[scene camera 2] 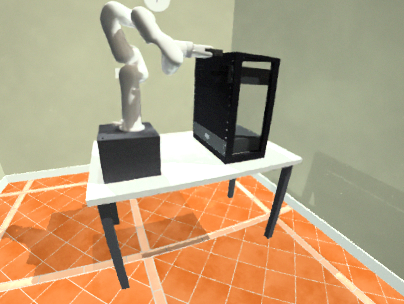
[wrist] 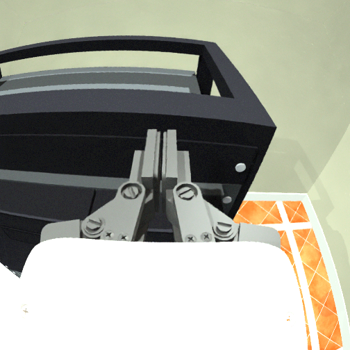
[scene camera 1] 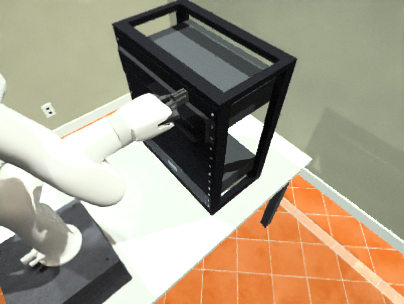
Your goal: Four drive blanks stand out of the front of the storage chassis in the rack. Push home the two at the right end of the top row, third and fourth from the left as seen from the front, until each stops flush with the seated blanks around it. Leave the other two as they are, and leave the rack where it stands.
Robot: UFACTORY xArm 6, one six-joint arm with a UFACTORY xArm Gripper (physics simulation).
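Seen in the pictures: gripper, fingertip midpoint: (scene camera 2: 221, 53) (scene camera 1: 186, 94); arm's base, link origin: (scene camera 2: 132, 128) (scene camera 1: 60, 245).
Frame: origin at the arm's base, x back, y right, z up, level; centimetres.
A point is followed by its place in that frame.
Note:
My gripper (scene camera 1: 184, 96) {x -44.0, y 11.7, z 38.6 cm} (scene camera 2: 219, 52) {x -44.0, y 11.7, z 38.6 cm} (wrist: 161, 148) is shut and empty, fingers side by side, at the upper right front of the black rack (scene camera 1: 217, 165) {x -47.0, y 20.8, z 14.3 cm} (scene camera 2: 232, 105) {x -46.6, y 20.7, z 13.1 cm} (wrist: 125, 102). In the wrist view the third top-row blank (wrist: 45, 200) shows a dark top face left of the fingers, below the grey chassis edge (wrist: 50, 176). A vertical seam parts it from the fourth blank (wrist: 106, 200), largely hidden behind the fingers. How far each stands out, and whether the fingertips touch anything, I cannot tell. The other two standing-out blanks cannot be made out.
The rack stands on the white table (scene camera 1: 145, 200) {x -32.0, y -4.6, z -21.0 cm} (scene camera 2: 175, 165) {x -20.4, y 9.3, z -21.0 cm}. Its top beam lies close beyond the fingers and its right post, with silver screws (wrist: 240, 167), stands to their right. The arm's dark base block (scene camera 1: 75, 260) {x -0.9, y 7.4, z 0.0 cm} (scene camera 2: 130, 155) {x 4.4, y 15.3, z -8.0 cm} is on the table in front of the rack.

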